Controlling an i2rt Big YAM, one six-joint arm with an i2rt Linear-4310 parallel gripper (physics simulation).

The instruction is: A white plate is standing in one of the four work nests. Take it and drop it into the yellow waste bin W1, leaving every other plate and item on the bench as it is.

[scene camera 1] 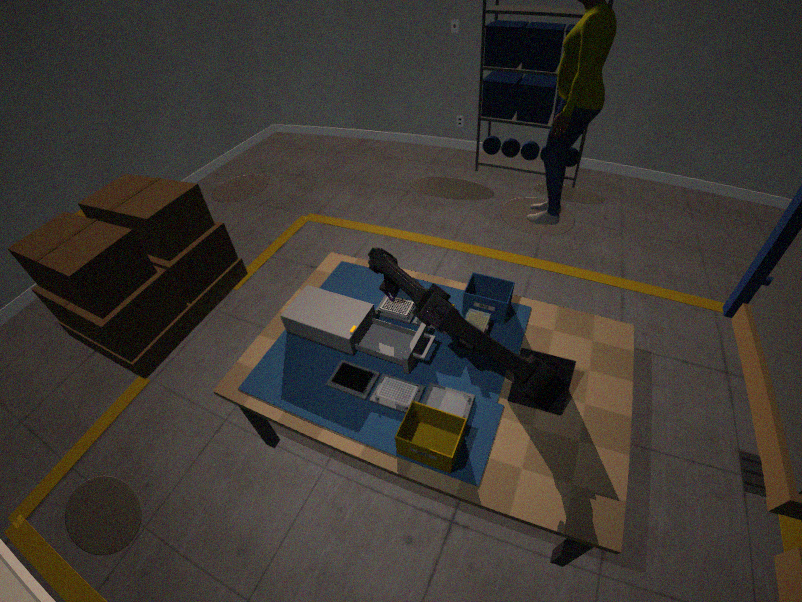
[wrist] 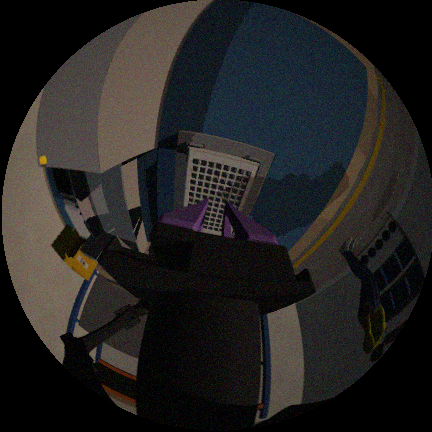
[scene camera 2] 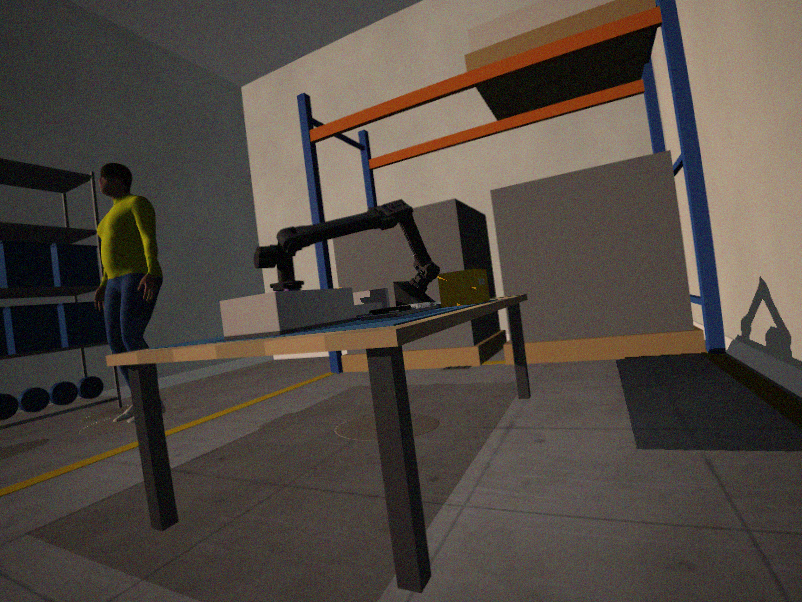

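Where they show: gripper, fingertip midpoint: (scene camera 1: pixel 393 298) (wrist: pixel 216 204); arm's base, origin of the base link: (scene camera 1: pixel 540 377) (scene camera 2: pixel 414 291).
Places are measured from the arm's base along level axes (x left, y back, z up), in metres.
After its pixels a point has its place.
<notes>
A white plate (scene camera 1: pixel 397 307) @[x -0.211, y -0.604, z -0.052 m] (wrist: pixel 220 182) @[x -0.224, y -0.638, z -0.053 m] with a grid of dark square holes sits in a grey nest (wrist: pixel 230 143) @[x -0.226, y -0.686, z -0.064 m] at the back of the bench. My gripper (scene camera 1: pixel 391 296) @[x -0.223, y -0.626, z -0.020 m] (wrist: pixel 216 204) @[x -0.223, y -0.626, z -0.020 m] is over this plate, its purple fingertips close together with a small gap. I see nothing held between them; the plate's grid shows through the gap. In scene camera 2 the grey cabinet hides the fingertips. The yellow waste bin (scene camera 1: pixel 424 450) @[x 0.378, y -0.287, z 0.027 m] (scene camera 2: pixel 463 288) @[x 0.329, y -0.379, z -0.018 m] (wrist: pixel 89 270) @[x 0.248, y -0.218, z 0.002 m] stands at the front right of the mat. Another white gridded plate (scene camera 1: pixel 396 392) @[x 0.175, y -0.458, z -0.051 m] sits in a front nest.
A grey cabinet (scene camera 1: pixel 327 317) @[x -0.008, y -0.812, z 0.026 m] (scene camera 2: pixel 285 314) @[x 0.044, y -0.979, z -0.030 m] (wrist: pixel 70 110) with its drawer (scene camera 1: pixel 369 340) @[x -0.015, y -0.646, z -0.058 m] pulled out stands between the nest rows. A blue bin (scene camera 1: pixel 490 296) @[x -0.402, y -0.251, z -0.064 m] stands at the back right. A dark nest (scene camera 1: pixel 353 377) @[x 0.166, y -0.628, z -0.053 m] and a pale flat item (scene camera 1: pixel 450 399) @[x 0.141, y -0.275, z -0.056 m] flank the front plate.
</notes>
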